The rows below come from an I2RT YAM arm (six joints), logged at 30 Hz.
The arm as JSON. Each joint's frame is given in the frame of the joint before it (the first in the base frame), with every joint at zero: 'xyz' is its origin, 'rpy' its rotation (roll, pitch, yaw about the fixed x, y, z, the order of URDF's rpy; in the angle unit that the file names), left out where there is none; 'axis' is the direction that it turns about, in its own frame. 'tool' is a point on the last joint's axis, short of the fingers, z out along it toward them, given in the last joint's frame.
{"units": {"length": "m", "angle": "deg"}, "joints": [
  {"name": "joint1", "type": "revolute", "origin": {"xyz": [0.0, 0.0, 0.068]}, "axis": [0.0, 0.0, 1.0]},
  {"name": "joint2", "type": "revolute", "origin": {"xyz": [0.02, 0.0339, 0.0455], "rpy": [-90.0, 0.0, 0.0]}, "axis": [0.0, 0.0, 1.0]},
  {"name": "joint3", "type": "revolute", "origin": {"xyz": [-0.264, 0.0, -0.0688], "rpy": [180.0, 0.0, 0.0]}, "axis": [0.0, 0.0, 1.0]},
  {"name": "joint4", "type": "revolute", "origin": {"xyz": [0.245, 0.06, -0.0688]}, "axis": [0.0, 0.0, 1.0]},
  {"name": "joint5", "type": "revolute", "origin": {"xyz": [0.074, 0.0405, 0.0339], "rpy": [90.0, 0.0, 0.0]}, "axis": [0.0, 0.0, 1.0]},
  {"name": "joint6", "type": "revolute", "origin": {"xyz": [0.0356, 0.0, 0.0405], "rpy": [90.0, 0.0, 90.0]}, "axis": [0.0, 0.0, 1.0]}
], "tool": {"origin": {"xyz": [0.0, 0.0, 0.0], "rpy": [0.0, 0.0, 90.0]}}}
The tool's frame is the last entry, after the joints.
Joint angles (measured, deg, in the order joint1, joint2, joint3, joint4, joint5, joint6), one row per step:
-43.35 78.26 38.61 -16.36 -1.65 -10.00
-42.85 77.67 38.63 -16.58 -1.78 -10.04
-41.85 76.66 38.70 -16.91 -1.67 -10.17
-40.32 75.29 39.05 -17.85 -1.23 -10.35
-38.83 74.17 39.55 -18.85 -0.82 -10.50
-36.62 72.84 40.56 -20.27 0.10 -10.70
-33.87 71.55 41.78 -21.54 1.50 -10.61
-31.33 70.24 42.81 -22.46 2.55 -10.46
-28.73 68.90 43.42 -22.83 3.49 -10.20
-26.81 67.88 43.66 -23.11 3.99 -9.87
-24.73 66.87 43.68 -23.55 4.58 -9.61
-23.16 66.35 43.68 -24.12 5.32 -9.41
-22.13 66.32 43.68 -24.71 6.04 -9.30
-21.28 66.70 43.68 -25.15 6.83 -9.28
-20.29 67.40 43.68 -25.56 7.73 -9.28
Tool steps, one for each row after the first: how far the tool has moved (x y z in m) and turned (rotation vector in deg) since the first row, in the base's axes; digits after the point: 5 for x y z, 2 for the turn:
0.00092 0.00229 0.00228 -0.21 -0.34 0.61
0.00282 0.00643 0.00638 -0.83 -0.79 1.65
0.00560 0.01255 0.01266 -1.69 -1.07 3.08
0.00849 0.01825 0.01863 -2.41 -1.29 4.45
0.01321 0.02600 0.02764 -3.63 -1.48 6.27
0.01916 0.03528 0.03785 -5.20 -1.86 8.10
0.02392 0.04445 0.04757 -6.60 -2.66 9.84
0.02787 0.05437 0.05579 -7.92 -3.76 11.59
0.02989 0.06219 0.06078 -8.56 -4.61 12.90
0.03120 0.07089 0.06424 -9.05 -5.10 14.37
0.03198 0.07721 0.06551 -9.34 -4.94 15.32
0.03267 0.08107 0.06489 -9.43 -4.28 15.84
0.03398 0.08381 0.06293 -9.51 -3.31 16.23
0.03608 0.08682 0.05980 -9.56 -2.04 16.74

